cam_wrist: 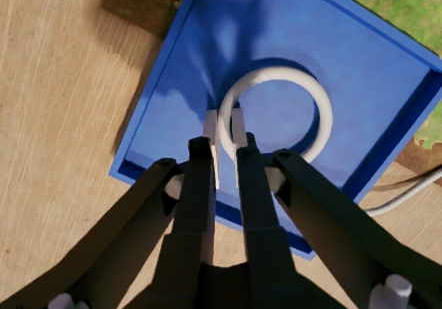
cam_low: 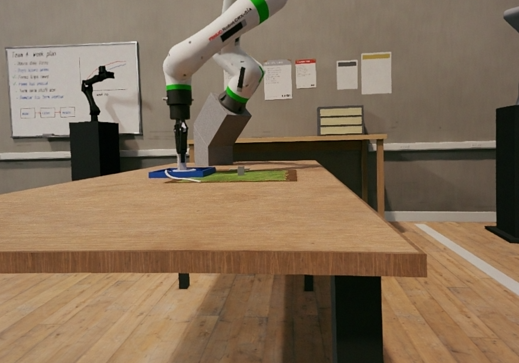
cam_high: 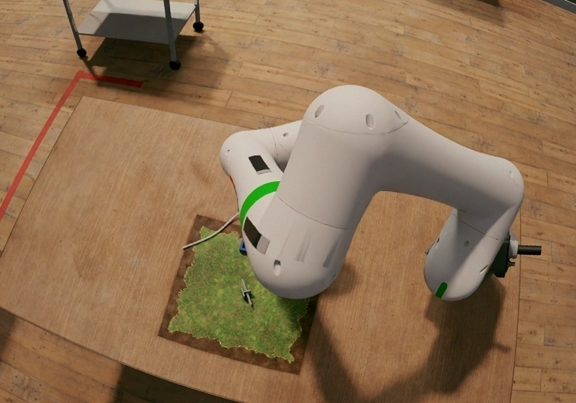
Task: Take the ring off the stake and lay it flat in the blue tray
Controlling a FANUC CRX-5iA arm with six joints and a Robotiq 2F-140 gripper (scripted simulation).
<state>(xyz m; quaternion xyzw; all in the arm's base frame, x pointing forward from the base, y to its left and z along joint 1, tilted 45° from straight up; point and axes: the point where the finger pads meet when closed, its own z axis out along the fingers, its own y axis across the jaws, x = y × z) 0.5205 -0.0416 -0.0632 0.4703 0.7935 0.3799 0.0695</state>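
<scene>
Right now my hand is 30 mm short of the ring, 20 mm to the right of it and 30 mm above it. From my hand the other things lie so: blue tray (30 mm ahead, 20 mm to the left, 40 mm below); then short stake (50 mm ahead, 240 mm to the left, 30 mm below); then grass mat (60 mm ahead, 240 mm to the left, 60 mm below).
</scene>
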